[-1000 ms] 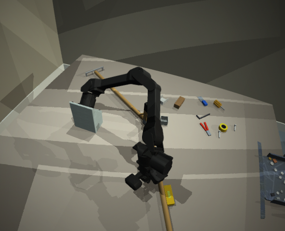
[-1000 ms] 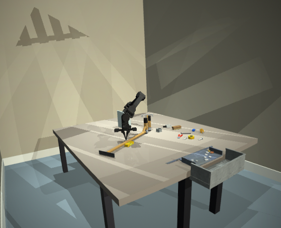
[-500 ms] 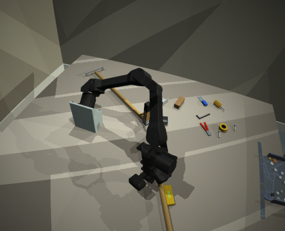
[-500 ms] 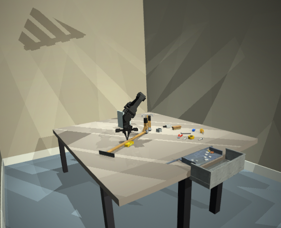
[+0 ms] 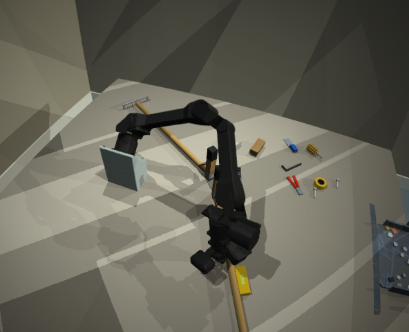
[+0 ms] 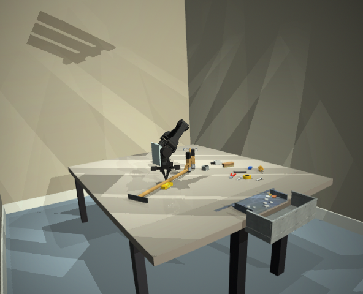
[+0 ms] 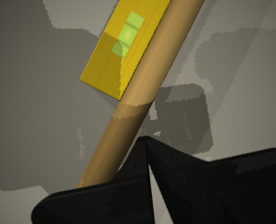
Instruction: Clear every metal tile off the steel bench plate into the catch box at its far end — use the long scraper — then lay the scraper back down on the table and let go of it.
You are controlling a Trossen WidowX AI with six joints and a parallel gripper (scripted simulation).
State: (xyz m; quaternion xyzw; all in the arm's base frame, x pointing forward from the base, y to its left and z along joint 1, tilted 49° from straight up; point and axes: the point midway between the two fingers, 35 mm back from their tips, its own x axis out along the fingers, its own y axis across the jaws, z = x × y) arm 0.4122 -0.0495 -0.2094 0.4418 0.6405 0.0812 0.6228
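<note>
The long scraper lies 50 mm above my gripper tip, 30 mm ahead of it and 10 mm to the right of it. Also, from my gripper tip: small grey box 360 mm to the left, 60 mm behind; yellow spirit level 80 mm ahead, 30 mm to the right, 10 mm above; hex key 490 mm to the left, 140 mm ahead, 10 mm below.
</note>
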